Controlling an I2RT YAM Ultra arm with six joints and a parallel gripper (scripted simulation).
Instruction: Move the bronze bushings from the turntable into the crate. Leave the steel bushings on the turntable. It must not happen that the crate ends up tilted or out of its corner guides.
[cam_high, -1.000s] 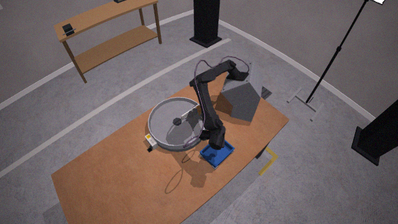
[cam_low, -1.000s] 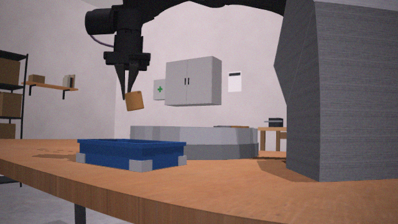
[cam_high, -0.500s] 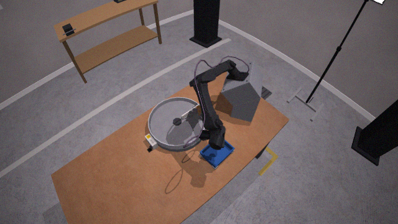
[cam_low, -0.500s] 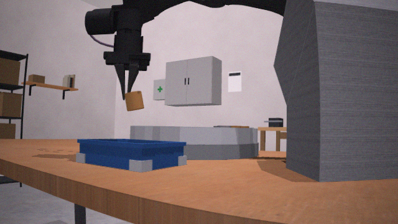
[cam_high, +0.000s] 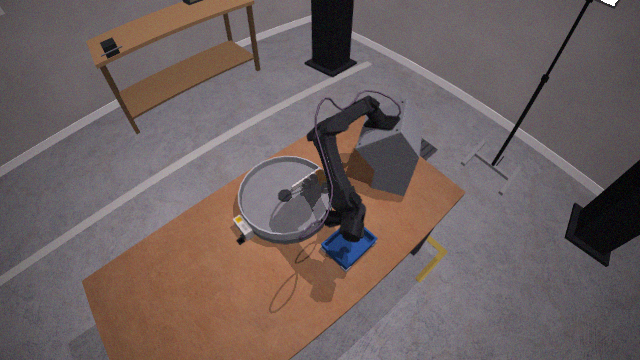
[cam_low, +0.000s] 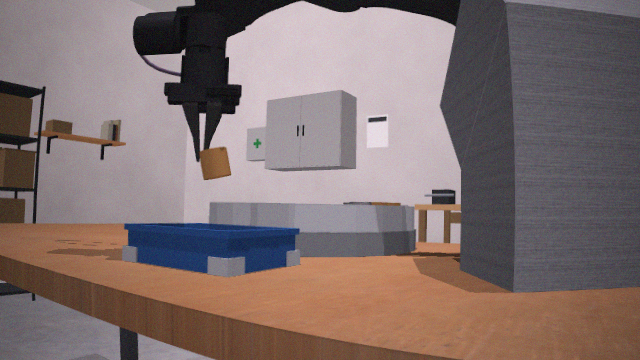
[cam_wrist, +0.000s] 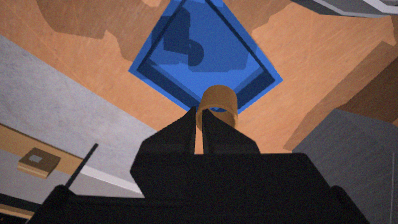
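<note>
The blue crate is 10 mm behind my hand, 10 mm to the right of it and 120 mm below it. The rest, counted from my hand: grey turntable: 10 mm ahead, 370 mm to the right, 90 mm below.
</note>
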